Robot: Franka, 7 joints.
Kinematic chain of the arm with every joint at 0, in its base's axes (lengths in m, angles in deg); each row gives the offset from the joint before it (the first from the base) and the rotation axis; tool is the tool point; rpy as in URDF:
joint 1: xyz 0 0 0.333 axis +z
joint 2: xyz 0 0 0 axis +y
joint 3: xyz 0 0 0.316 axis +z
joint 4: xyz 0.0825 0 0 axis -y
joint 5: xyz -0.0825 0 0.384 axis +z
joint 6: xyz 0 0 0 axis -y
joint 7: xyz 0.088 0 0 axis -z
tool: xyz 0 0 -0.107 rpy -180 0 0
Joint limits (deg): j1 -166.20..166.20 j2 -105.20..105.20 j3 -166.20..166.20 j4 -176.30..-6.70 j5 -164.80..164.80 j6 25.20..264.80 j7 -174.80..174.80
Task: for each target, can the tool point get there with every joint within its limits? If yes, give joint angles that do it. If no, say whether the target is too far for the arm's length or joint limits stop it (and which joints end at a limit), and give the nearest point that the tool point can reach.
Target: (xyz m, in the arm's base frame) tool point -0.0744 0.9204 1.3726
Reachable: no: too far | nearest point -0.0459 0.5679 0.9744 | short by 0.533 m
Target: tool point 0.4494 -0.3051 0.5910
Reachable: yes | joints 44.90 55.51 -96.91 -103.27 123.24 190.79 120.55
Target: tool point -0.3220 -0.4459 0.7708
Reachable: yes | joints -72.41 74.18 -117.14 -95.34 -129.96 78.51 -115.65
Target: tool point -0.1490 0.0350 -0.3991
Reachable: no: joint limits stop it (at a limit: joint 1, joint 2) | nearest point -0.1605 0.0379 -0.3474 | short by 0.053 m
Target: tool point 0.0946 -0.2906 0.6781
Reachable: yes | joints 51.25 46.68 -133.03 -146.32 42.73 238.99 -130.40
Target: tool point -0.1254 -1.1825 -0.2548
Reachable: no: too far | nearest point -0.0811 -0.7648 -0.0472 | short by 0.469 m
